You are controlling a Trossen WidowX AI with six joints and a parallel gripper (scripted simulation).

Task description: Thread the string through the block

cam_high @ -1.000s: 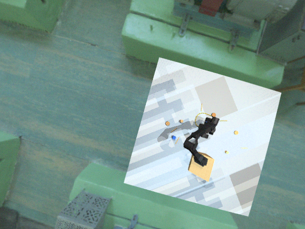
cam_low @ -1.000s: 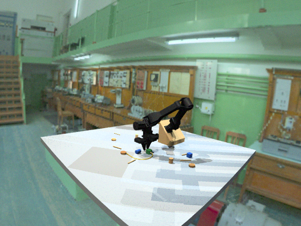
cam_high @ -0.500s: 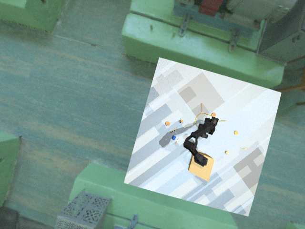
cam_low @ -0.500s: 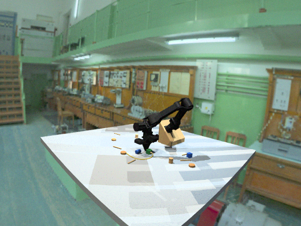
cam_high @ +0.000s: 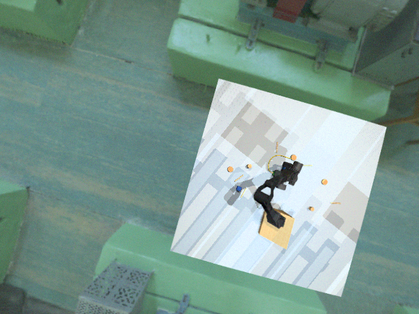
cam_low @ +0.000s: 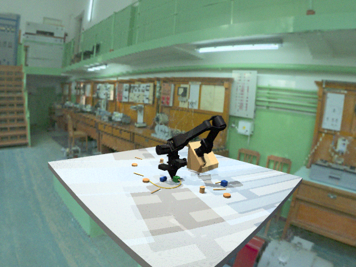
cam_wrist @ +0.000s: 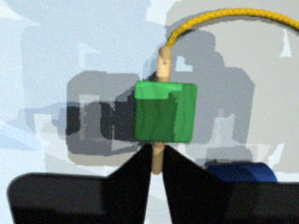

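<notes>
The green cube lies 3 cm to the left of my gripper tip and 1 cm above it. From my gripper tip the other things lie so: round wooden button (15 cm ahead, 7 cm to the right); blue cylinder (6 cm ahead, 2 cm to the right, 1 cm above); thin wooden stick (4 cm to the left, 1 cm above).
</notes>
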